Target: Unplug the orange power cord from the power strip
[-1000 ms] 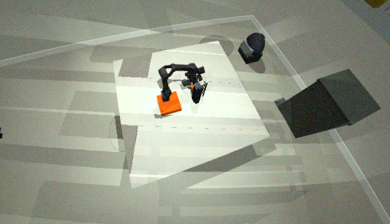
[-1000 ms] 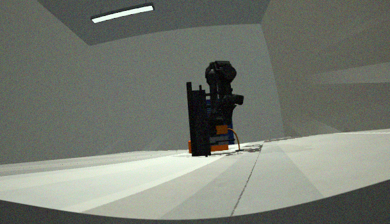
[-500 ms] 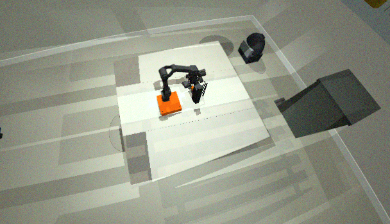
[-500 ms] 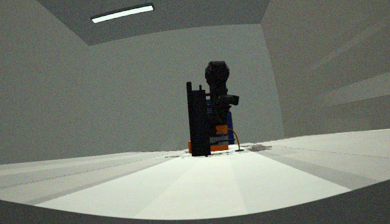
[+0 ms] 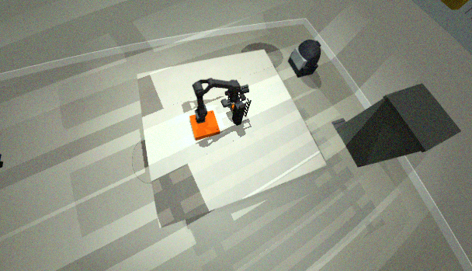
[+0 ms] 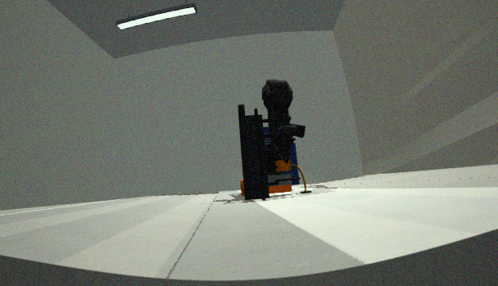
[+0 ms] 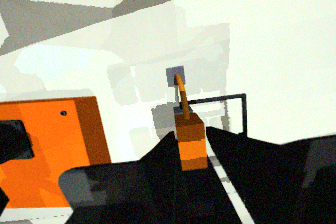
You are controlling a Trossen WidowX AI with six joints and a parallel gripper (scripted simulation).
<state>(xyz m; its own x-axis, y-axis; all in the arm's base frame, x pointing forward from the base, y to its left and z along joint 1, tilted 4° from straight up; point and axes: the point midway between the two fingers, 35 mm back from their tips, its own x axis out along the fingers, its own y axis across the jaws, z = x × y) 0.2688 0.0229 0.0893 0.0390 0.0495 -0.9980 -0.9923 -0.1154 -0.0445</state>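
The orange plug lies 30 mm to the right of my gripper tip and 10 mm ahead of it.
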